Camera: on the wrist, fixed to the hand. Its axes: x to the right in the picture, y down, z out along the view.
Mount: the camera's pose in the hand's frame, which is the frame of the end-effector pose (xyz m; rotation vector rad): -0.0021 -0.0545 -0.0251 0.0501 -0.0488 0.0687
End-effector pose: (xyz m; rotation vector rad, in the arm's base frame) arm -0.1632 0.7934 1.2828 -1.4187 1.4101 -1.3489
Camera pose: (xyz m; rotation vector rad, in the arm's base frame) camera -0.1747 0.8081 1.3399 -1.3497 1.3717 -1.2890
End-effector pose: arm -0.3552 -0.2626 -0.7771 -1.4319 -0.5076 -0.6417
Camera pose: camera -0.3950 -0.2887 -0.7405 -1.4143 -0.5072 -0.5369
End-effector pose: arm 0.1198 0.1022 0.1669 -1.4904 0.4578 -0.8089
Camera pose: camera 0.0900 0.0920 0.2180 -1.4373 0.4468 -0.7235
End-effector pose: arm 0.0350 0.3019 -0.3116 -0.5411 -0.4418 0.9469
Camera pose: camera 0.0830 0.2685 -0.2982 -0.4910 -0.4444 1.0362
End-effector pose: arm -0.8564 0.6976 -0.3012 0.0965 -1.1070 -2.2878
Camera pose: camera -0.8729 0.7075 -0.3581 0.0220 -1.1748 -2.2128
